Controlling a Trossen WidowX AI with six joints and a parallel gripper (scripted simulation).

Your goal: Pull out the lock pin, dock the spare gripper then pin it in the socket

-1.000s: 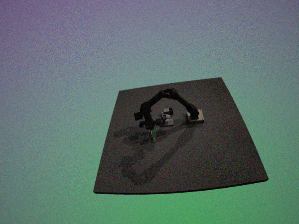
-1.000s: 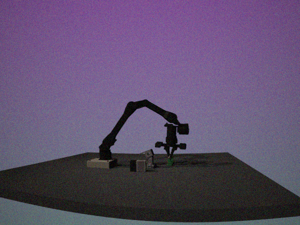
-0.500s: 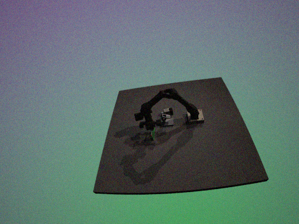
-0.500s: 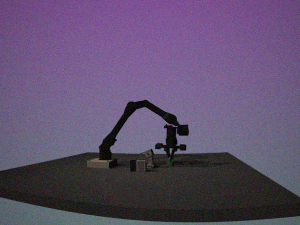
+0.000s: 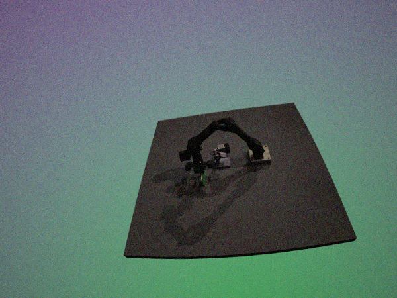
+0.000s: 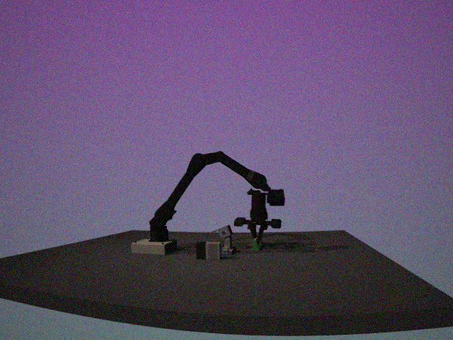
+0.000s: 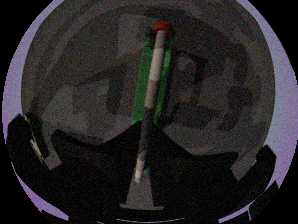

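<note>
My gripper tip is 20 mm to the right of the green cradle. Also, from my gripper tip: mount 130 mm behind, 90 mm to the right, 30 mm above; spare gripper 140 mm behind, 210 mm to the right, 10 mm above.
</note>
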